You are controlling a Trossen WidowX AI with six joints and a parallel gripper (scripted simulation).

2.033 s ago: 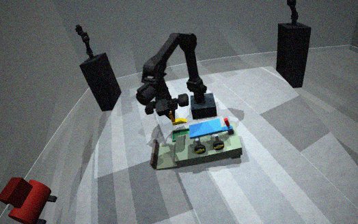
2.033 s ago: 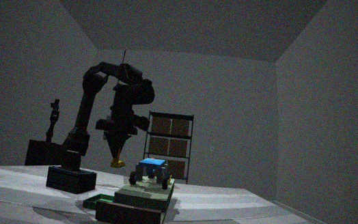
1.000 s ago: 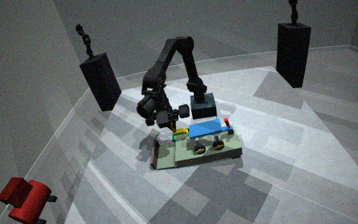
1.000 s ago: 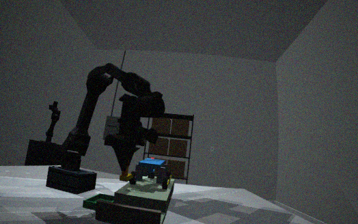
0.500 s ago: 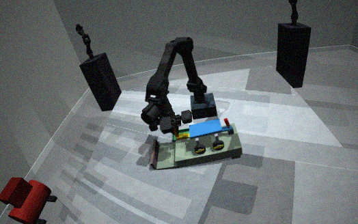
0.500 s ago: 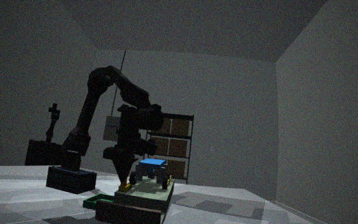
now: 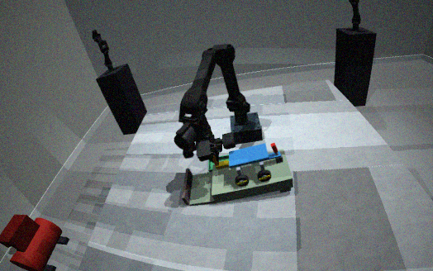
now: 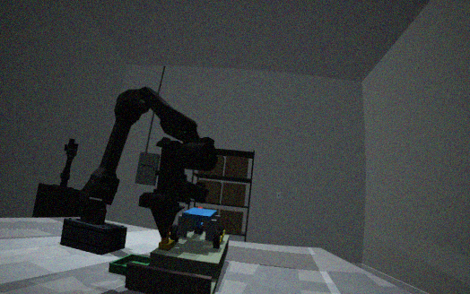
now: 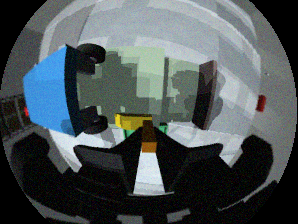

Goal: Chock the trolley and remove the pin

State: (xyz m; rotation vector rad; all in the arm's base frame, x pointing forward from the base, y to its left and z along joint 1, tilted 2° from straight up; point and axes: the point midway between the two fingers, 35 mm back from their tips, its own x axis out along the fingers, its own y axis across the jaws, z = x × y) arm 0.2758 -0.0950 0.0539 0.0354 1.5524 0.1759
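The stop pin is 1 cm ahead of my gripper tip, 22 cm to the left of it and 4 cm above it. Round my gripper tip: chock 2 cm to the left, 1 cm below; then green tray 7 cm behind, 10 cm below; then trolley 4 cm ahead, 13 cm to the left, 2 cm above.
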